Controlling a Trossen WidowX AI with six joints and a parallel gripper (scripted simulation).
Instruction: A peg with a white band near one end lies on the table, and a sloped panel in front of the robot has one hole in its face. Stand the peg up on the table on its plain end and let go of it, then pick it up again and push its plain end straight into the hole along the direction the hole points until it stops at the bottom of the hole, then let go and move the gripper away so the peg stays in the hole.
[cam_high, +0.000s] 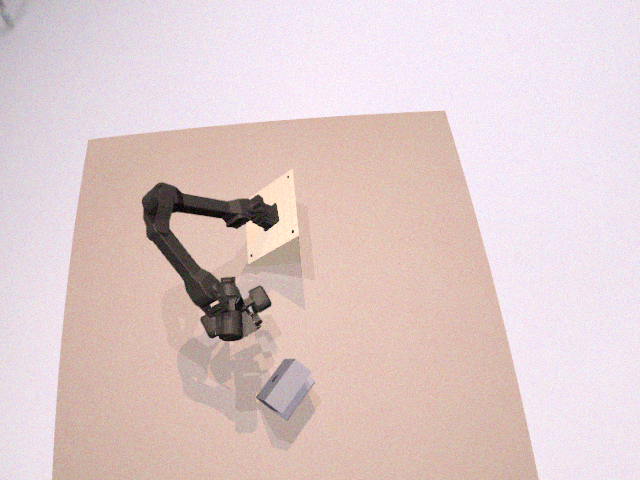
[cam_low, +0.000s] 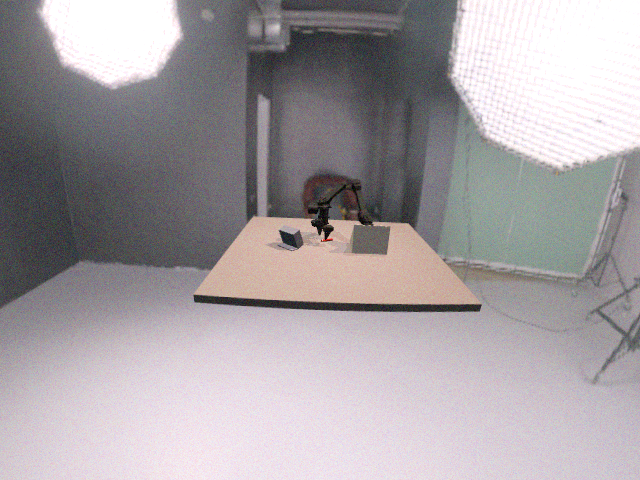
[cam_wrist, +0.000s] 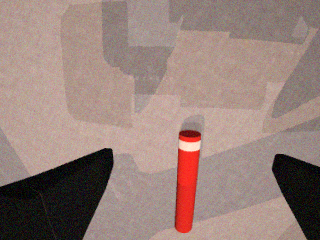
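Right now my gripper tip is 20 mm past the red peg and 20 mm above it. Round my gripper tip: grey sloped panel: 200 mm ahead, 90 mm to the left, 30 mm above.
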